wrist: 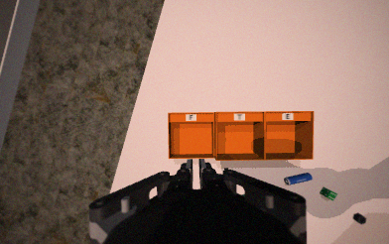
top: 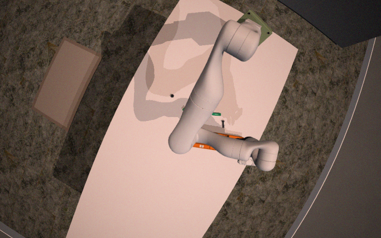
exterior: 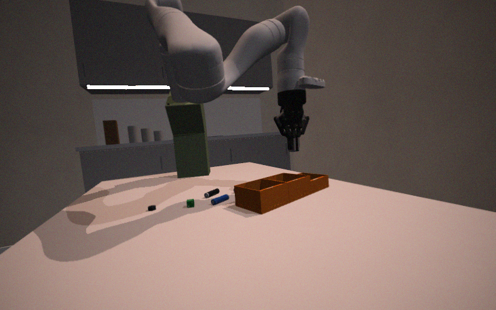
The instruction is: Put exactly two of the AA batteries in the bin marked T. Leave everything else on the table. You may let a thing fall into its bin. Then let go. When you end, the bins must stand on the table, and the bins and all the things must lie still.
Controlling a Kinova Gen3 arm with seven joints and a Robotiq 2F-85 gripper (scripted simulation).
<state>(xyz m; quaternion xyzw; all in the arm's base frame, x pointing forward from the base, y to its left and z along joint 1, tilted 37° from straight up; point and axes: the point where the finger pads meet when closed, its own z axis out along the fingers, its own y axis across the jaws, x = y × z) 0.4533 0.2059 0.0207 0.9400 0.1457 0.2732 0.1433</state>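
Right now my hand is 7 cm past the green AA battery, 13 cm to the left of it and 11 cm above it. The rest, counted from my hand: orange three-compartment bin 5 cm ahead, 7 cm to the right, 10 cm below; dark bolt 5 cm behind, 8 cm to the right, 11 cm below; blue AA battery 1 cm behind, 22 cm to the right, 11 cm below.
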